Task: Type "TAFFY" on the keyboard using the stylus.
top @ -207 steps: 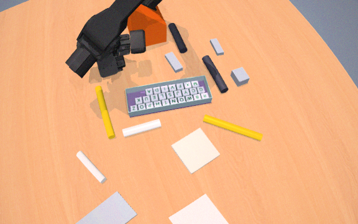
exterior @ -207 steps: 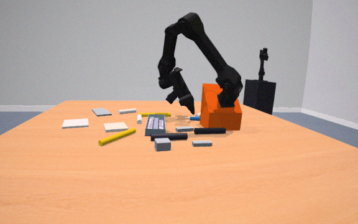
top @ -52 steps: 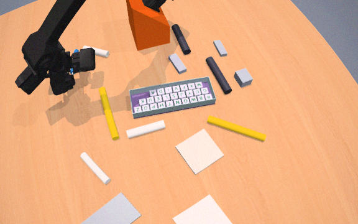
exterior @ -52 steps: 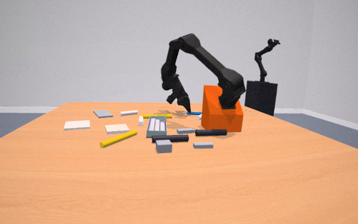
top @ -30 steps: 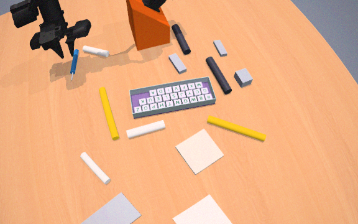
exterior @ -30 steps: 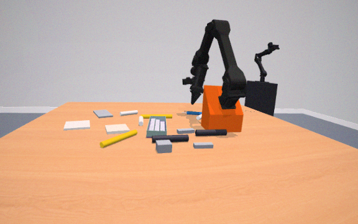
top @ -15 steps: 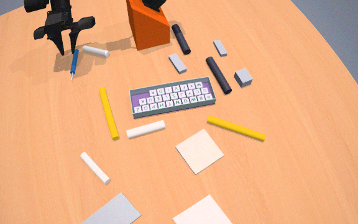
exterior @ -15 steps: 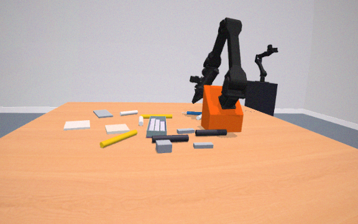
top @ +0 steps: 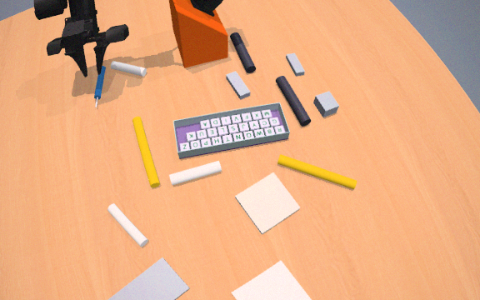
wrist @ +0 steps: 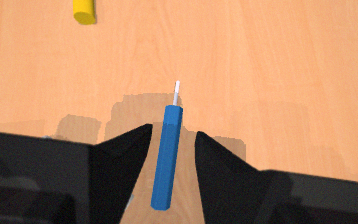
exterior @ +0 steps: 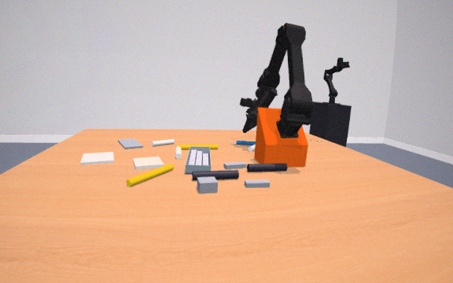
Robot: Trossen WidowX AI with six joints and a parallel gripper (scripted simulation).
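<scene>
Right now the stylus is 50 mm below my gripper tip and 10 mm ahead of it.
</scene>
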